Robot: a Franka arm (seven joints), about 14 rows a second.
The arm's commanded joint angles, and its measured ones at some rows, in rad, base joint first. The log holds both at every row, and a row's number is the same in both.
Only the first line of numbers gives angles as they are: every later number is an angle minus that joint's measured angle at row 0.
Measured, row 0: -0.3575 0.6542 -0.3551 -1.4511 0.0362 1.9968 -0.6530
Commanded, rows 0 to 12: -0.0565 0.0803 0.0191 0.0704 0.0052 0.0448 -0.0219; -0.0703 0.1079 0.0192 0.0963 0.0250 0.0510 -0.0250; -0.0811 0.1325 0.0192 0.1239 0.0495 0.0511 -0.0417; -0.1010 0.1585 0.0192 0.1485 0.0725 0.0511 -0.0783; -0.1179 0.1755 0.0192 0.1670 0.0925 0.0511 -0.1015; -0.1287 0.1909 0.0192 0.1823 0.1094 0.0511 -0.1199; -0.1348 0.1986 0.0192 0.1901 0.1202 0.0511 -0.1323; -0.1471 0.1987 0.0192 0.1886 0.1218 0.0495 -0.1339; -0.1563 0.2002 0.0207 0.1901 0.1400 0.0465 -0.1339; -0.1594 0.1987 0.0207 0.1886 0.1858 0.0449 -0.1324; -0.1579 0.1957 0.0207 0.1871 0.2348 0.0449 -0.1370; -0.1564 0.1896 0.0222 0.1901 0.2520 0.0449 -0.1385; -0.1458 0.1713 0.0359 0.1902 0.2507 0.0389 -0.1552
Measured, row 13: -0.1429 0.1869 0.0097 0.1615 0.2218 0.0637 -0.1285
